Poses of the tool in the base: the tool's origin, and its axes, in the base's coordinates. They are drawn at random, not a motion.
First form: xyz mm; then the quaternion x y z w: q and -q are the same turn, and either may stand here.
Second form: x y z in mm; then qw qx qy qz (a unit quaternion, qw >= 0). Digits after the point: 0 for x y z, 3 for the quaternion.
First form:
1: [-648 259 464 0.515 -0.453 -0.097 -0.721]
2: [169 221 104 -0.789 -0.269 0.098 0.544]
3: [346 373 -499 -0.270 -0.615 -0.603 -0.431]
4: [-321 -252 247 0.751 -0.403 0.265 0.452]
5: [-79 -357 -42 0.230 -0.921 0.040 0.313]
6: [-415 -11 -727 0.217 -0.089 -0.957 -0.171]
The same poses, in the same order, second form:
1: [-648 259 464 0.721 -0.515 0.453 0.097]
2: [169 221 104 0.544 -0.789 -0.269 0.098]
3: [346 373 -499 0.431 0.270 0.615 0.603]
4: [-321 -252 247 0.452 0.751 -0.403 0.265]
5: [-79 -357 -42 0.313 0.230 -0.921 0.040]
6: [-415 -11 -727 0.171 -0.217 0.089 0.957]
